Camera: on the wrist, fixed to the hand. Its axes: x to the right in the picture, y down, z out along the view.
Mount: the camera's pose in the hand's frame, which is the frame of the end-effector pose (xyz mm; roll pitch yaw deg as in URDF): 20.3 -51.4 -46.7 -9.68 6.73 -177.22
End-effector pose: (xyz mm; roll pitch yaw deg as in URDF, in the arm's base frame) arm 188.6 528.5 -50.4 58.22 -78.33 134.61
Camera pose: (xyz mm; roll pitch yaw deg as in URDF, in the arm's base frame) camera 129.8 570.2 -44.3 -104.20 82.84 -81.96
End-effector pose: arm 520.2 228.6 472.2 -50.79 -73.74 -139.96
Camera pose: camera 479.2 283.9 494.6 66.52 74.27 66.61
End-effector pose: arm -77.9 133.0 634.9 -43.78 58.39 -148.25
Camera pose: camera -124.8 185.6 618.6 24.22 -54.87 43.37
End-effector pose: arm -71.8 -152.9 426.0 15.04 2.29 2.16
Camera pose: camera -52.4 -189.7 366.8 -24.86 4.93 -176.91
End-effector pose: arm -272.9 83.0 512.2 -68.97 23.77 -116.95
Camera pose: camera -342.3 83.3 532.6 55.92 -23.73 71.00
